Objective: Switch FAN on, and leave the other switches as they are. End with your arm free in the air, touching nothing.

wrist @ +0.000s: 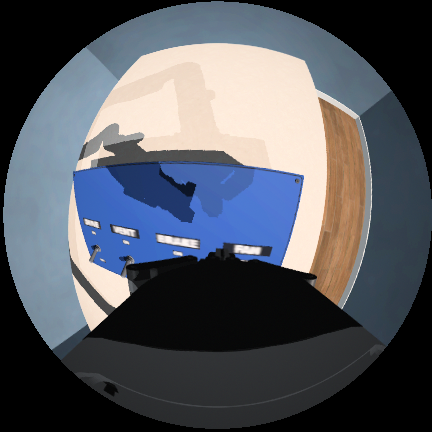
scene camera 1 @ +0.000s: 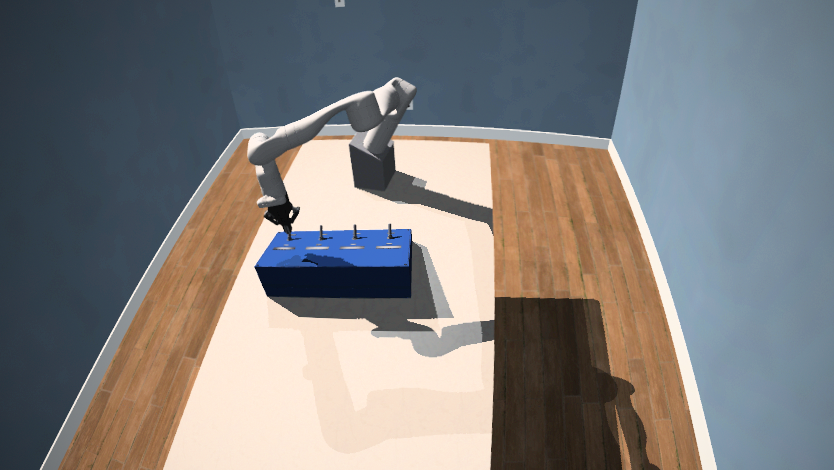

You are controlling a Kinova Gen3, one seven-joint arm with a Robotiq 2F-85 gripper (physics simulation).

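Places are measured from the arm's base along level axes (x ahead, y left, z up), in metres.
Where they show: gripper, between the fingertips: (wrist: 220,256) (scene camera 1: 289,232); arm's base, origin of its link: (scene camera 1: 374,145).
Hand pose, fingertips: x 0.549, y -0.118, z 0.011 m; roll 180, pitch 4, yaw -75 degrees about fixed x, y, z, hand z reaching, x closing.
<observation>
Each offset is from my fingertips to the top centre of the thing.
A blue switch box (scene camera 1: 332,281) (wrist: 235,200) has a row of upright metal levers on top. The FAN label {0.041 m right, 0.002 m ahead, 0.078 m down} (wrist: 247,249) is at the right in the wrist view, which is the left end in the scene view. The FAN lever {0.060 m right, 0.079 m back, 0.065 m down} (scene camera 1: 290,237) is partly covered by my gripper (scene camera 1: 288,231) (wrist: 220,255), which is shut and empty with its tips right at the lever. Contact and the lever's tilt cannot be made out. The BRAKE lever {0.057 m left, 0.106 m back, 0.065 m down} (scene camera 1: 320,231) and VENT lever {0.174 m left, 0.133 m back, 0.065 m down} (scene camera 1: 354,231) (wrist: 127,265) stand beside it. The gripper hides the FAN and BRAKE levers in the wrist view.
The end lever {0.291 m left, 0.160 m back, 0.065 m down} (scene camera 1: 389,231) (wrist: 94,254) stands farthest from my gripper. The BRAKE label {0.076 m left, 0.025 m back, 0.078 m down} (wrist: 178,241) and VENT label {0.193 m left, 0.052 m back, 0.078 m down} (wrist: 124,231) lie along the row. The arm's dark pedestal (scene camera 1: 371,168) stands behind the box. Walls surround the floor.
</observation>
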